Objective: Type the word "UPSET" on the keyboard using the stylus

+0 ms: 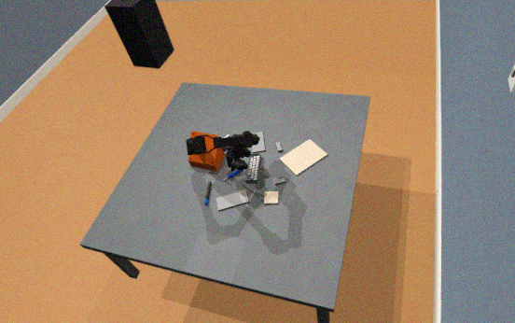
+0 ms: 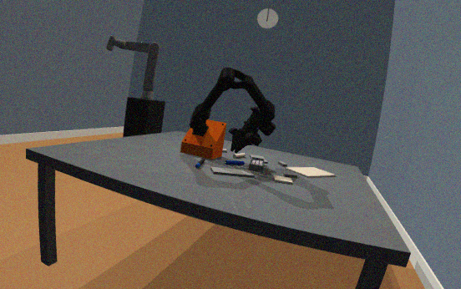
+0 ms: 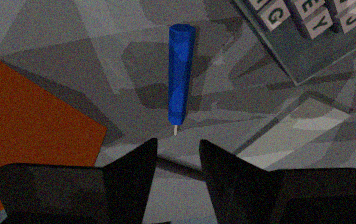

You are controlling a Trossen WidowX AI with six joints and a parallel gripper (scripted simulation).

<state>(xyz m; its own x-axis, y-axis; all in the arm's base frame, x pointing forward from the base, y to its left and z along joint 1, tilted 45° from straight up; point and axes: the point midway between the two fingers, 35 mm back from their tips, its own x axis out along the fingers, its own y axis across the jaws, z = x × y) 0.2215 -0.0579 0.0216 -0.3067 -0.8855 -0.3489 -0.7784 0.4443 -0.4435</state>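
The blue stylus is 50 mm below my gripper tip, 10 mm to the right of it and 10 mm behind it. From my gripper tip the other things lie so: blue-tipped pen (170 mm to the right, 80 mm behind, 50 mm below); then grey slab (260 mm to the left, 50 mm below, 50 mm ahead); then grey plate (150 mm to the right, 60 mm ahead, 50 mm below).
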